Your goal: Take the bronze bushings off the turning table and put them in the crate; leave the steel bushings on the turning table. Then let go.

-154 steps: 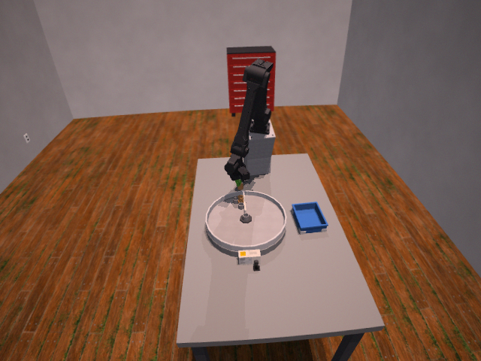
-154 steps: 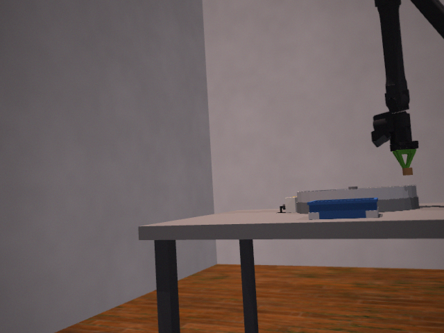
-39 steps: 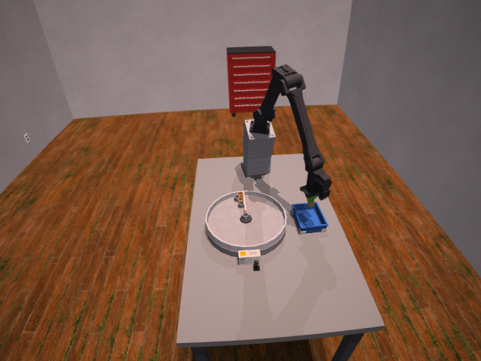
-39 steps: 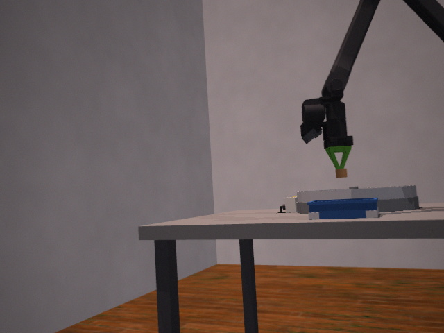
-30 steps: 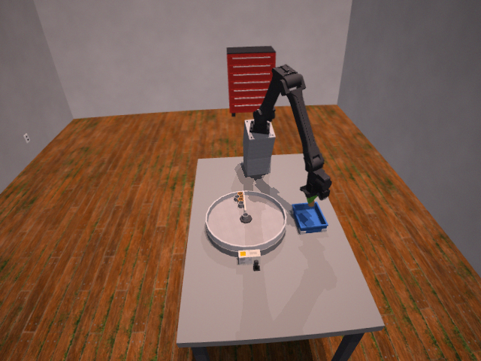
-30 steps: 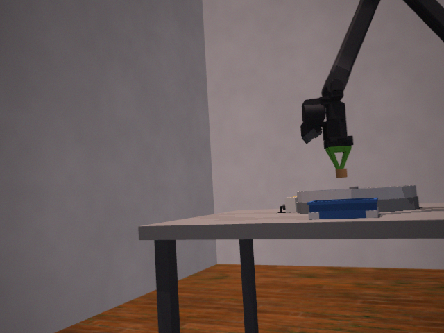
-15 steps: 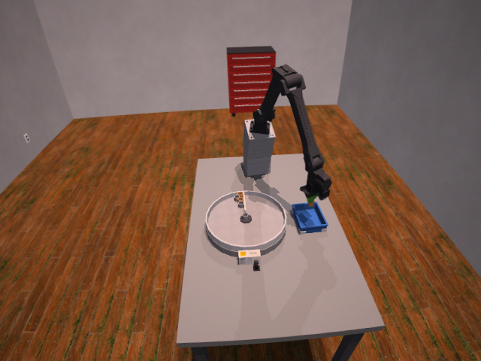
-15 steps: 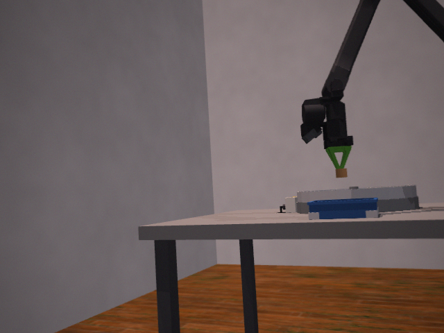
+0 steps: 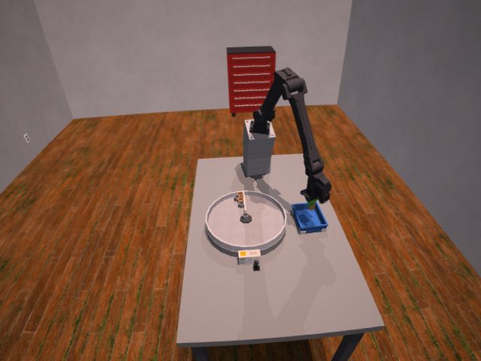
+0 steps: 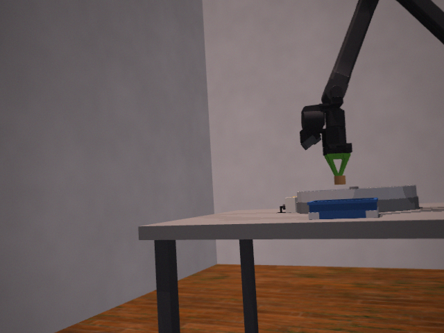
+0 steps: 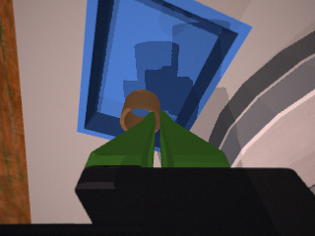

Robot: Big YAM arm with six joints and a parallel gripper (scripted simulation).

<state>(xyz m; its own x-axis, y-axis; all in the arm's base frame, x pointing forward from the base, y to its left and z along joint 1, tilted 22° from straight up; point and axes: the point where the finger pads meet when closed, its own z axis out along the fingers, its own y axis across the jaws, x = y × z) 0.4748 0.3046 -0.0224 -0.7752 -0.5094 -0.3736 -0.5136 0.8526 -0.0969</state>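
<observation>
Now: hand 100 mm above the blue crate, 10 mm to the right of it and 10 mm past it. The rest, counted from my hand: turning table (330 mm to the right, 70 mm below, 60 mm ahead).
</observation>
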